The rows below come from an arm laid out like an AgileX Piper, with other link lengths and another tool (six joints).
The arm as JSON. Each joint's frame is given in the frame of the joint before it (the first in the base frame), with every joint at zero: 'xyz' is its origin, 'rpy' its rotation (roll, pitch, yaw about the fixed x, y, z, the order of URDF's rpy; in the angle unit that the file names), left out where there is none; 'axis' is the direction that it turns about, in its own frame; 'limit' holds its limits. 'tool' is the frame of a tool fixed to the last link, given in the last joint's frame.
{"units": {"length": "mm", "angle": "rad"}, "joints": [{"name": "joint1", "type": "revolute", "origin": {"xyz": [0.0, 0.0, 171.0], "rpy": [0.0, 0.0, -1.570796]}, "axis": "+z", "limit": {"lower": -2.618, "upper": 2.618}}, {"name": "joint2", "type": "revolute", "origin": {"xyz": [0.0, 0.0, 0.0], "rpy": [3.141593, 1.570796, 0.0]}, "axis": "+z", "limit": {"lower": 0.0, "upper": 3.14}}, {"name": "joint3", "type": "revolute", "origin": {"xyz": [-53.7, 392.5, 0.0], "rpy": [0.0, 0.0, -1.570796]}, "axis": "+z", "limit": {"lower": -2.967, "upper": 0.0}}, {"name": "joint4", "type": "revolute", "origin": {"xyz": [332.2, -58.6, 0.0], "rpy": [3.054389, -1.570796, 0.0]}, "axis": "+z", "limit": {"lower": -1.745, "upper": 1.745}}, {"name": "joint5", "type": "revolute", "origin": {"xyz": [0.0, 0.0, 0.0], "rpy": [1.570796, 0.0, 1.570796]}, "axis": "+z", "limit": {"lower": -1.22, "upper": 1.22}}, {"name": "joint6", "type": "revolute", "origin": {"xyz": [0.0, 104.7, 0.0], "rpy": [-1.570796, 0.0, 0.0]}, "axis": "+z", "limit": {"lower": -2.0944, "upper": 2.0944}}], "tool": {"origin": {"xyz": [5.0, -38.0, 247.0], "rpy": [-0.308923, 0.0, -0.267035]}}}
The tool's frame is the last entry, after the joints.
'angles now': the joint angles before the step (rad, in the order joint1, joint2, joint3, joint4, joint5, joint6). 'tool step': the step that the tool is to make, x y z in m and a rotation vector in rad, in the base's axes. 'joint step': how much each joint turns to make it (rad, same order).
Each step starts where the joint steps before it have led.
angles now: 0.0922 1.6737 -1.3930 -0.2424 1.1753 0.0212
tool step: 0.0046 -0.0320 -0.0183 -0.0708 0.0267 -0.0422
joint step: -0.0136 0.0450 -0.0001 -0.0791 0.0000 0.0480
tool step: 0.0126 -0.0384 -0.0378 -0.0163 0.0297 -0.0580
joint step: -0.0666 0.0810 -0.0001 -0.0224 -0.0491 0.0138
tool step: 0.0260 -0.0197 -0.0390 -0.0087 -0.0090 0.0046
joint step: -0.0351 0.0833 0.0001 -0.0222 -0.0985 0.0002
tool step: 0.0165 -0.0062 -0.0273 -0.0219 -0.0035 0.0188
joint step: 0.0009 0.0584 0.0001 -0.0382 -0.0605 0.0201
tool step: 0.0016 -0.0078 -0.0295 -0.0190 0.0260 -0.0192
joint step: 0.0000 0.0577 0.0001 -0.0343 -0.0188 0.0453
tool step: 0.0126 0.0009 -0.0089 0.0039 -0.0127 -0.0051
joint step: 0.0001 0.0301 -0.0213 -0.0020 -0.0184 0.0140
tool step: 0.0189 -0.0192 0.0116 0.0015 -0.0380 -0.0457
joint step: -0.0313 0.0150 -0.0568 0.0033 0.0083 0.0106
